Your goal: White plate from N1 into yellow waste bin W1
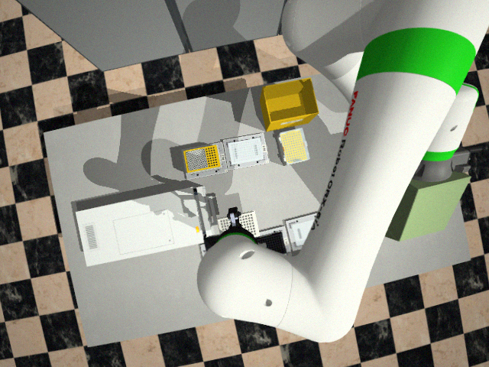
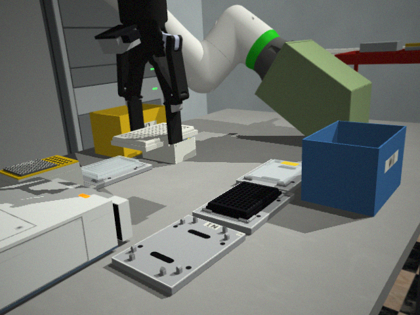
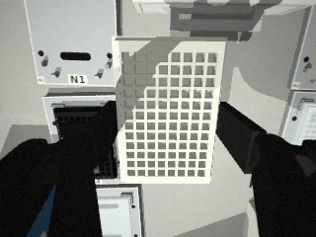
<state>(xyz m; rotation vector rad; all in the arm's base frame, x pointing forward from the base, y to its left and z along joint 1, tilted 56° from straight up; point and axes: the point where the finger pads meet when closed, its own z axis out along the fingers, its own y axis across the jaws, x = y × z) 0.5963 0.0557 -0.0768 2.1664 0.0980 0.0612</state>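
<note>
Right now the yellow waste bin W1 is 25 cm behind my hand, 40 cm to the right of it and 13 cm below it. Also, from my hand: white plate: 2 cm below; then work nest N1: 8 cm ahead, 13 cm to the left, 16 cm below; then black plate: 10 cm behind, 12 cm to the left, 15 cm below.
</note>
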